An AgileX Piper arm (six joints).
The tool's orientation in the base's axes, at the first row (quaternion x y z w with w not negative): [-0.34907 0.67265 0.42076 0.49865]
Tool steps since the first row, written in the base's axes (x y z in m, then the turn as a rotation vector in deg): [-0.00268 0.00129 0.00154 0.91 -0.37 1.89]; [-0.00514 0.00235 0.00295 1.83 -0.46 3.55]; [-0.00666 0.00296 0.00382 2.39 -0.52 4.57]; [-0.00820 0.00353 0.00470 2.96 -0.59 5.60]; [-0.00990 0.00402 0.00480 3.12 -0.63 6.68]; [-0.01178 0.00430 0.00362 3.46 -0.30 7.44]
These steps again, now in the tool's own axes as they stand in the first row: [-0.00086 0.00324 -0.00006 -2.04 -0.55 -0.28]; [-0.00163 0.00616 -0.00023 -3.88 -1.04 -0.26]; [-0.00211 0.00795 -0.00037 -5.00 -1.34 -0.25]; [-0.00259 0.00974 -0.00056 -6.14 -1.65 -0.26]; [-0.00227 0.01147 -0.00077 -7.22 -1.57 -0.39]; [-0.00066 0.01299 -0.00105 -8.06 -1.58 -0.08]
